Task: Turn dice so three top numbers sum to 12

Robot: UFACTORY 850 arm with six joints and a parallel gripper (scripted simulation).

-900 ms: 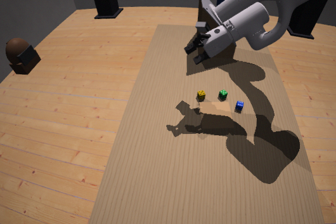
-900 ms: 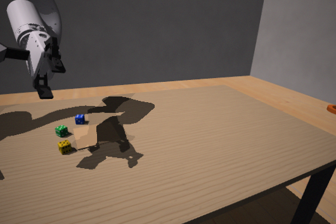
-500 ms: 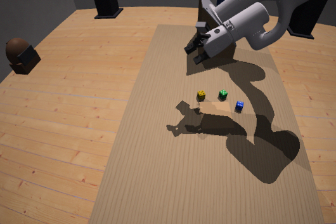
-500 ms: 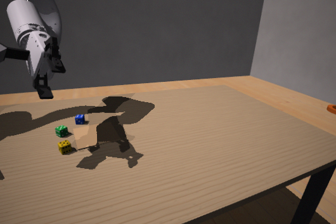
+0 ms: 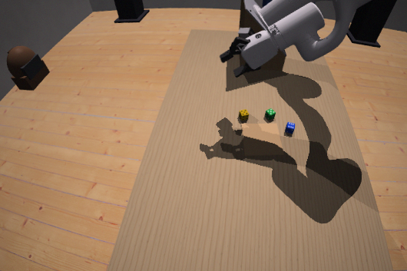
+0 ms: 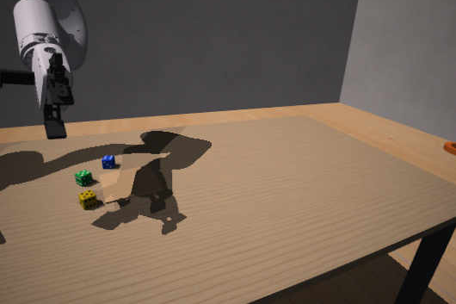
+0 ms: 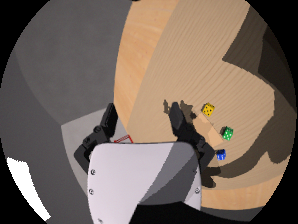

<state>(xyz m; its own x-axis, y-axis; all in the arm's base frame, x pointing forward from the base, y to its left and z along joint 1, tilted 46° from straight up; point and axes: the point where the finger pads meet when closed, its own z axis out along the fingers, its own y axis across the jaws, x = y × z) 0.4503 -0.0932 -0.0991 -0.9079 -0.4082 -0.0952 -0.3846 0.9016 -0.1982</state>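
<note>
Now: hand 22 cm above the yellow die, 6 cm to the right of it and 1 cm short of it. From my hand the other things lie so: tan mat 23 cm below, 14 cm to the left, 11 cm ahead; then blue die 25 cm to the left, 22 cm below, 5 cm ahead; then green die 22 cm below, 17 cm to the left, 1 cm behind.
</note>
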